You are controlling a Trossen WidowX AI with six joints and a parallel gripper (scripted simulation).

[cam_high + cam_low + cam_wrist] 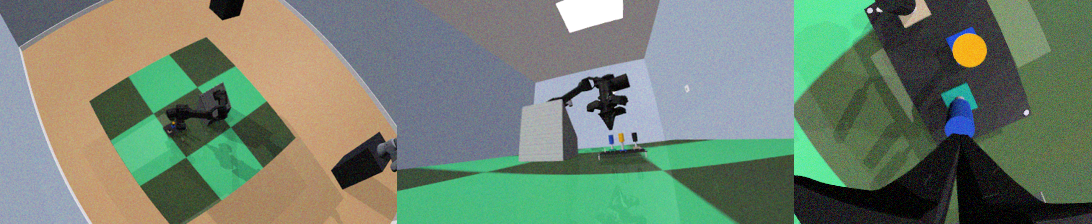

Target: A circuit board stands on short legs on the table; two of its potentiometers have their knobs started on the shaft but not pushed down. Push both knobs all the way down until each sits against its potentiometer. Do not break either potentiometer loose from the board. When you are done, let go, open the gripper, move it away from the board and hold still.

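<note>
Right now my gripper tip is 40 mm above the blue knob. From my gripper tip the other things lie so: black knob 80 mm ahead, 40 mm below.
</note>
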